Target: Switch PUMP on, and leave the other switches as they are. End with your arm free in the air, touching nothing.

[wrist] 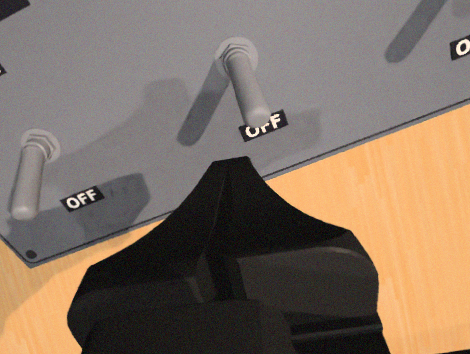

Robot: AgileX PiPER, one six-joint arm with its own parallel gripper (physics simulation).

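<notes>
The PUMP switch (pixel 246 87), second from the panel's left corner, is a grey lever at upper centre. It leans down towards its OFF label (pixel 264 125), with its tip over the label's upper edge. Its name label does not show. The leftmost switch (pixel 27 180) also leans to the OFF side, beside another OFF label (pixel 82 198). My gripper (pixel 234 182) is shut, its fingertips together with nothing between them. In the picture they are just below the PUMP lever's tip and its OFF label, apart from the lever.
The grey panel (pixel 310 60) fills the upper part, its lower edge slanting up to the right. Part of a third OFF label (pixel 462 47) shows at the right edge, with a lever's shadow left of it. The wooden table (pixel 420 200) lies below the panel.
</notes>
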